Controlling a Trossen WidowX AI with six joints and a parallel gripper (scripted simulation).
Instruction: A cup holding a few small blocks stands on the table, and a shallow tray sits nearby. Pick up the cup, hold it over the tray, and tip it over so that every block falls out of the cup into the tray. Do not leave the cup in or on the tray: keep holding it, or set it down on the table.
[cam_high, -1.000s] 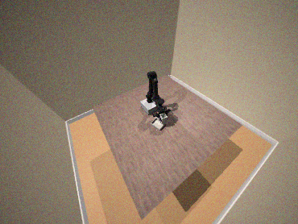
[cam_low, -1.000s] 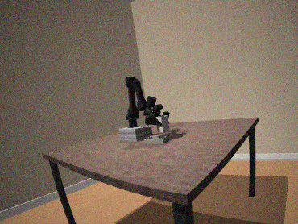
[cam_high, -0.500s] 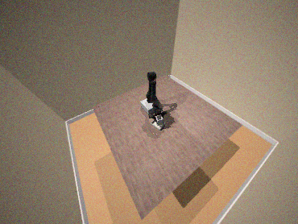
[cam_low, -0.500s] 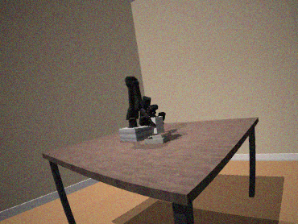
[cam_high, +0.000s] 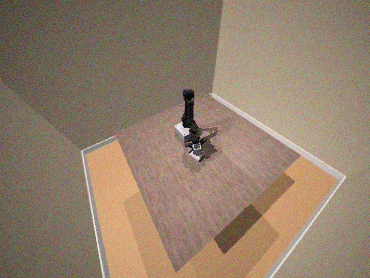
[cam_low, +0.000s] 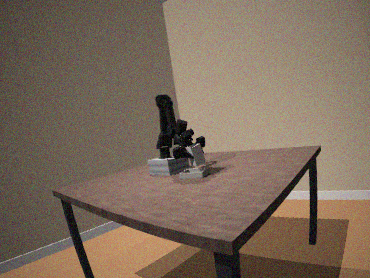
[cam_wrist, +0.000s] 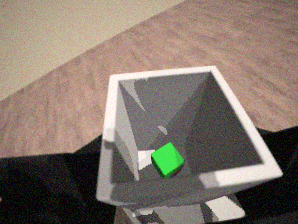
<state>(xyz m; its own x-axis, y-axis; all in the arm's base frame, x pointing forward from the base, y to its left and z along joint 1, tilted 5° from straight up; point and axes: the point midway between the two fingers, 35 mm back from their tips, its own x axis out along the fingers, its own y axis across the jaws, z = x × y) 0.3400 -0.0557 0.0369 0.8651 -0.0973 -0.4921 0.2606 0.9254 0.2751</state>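
Right now the red block is 3 cm behind my gripper tip, 2 cm below it and 1 cm to the left of it. Also, from my gripper tip: white square cup 3 cm behind, 2 cm below, 1 cm to the left; then green block 3 cm behind, 1 cm to the left; then purple block 4 cm below, 3 cm behind, 1 cm to the left.
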